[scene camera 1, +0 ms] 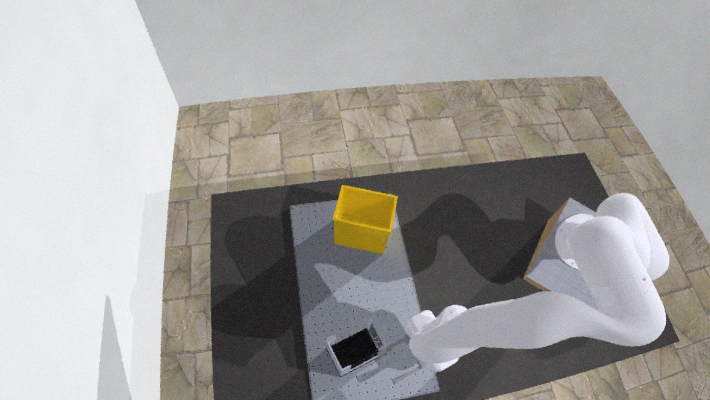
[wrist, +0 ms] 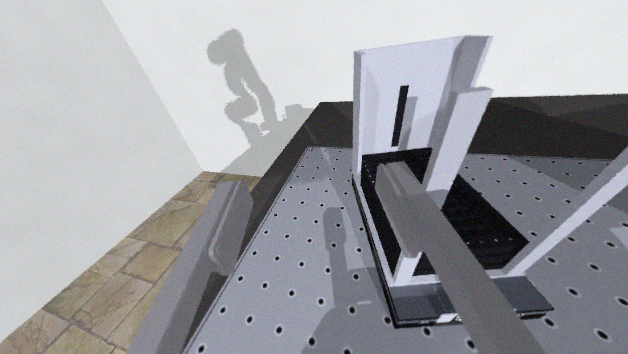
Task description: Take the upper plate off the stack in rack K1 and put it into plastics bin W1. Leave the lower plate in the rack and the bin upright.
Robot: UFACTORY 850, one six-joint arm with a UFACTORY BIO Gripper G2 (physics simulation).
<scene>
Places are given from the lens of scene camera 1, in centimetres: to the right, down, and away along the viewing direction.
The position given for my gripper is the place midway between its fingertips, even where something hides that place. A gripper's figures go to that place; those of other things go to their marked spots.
my gripper (scene camera 1: pixel 385 368): 8, 46, 104
yellow plastics bin W1 (scene camera 1: pixel 363 219): 3, 7, 139
</scene>
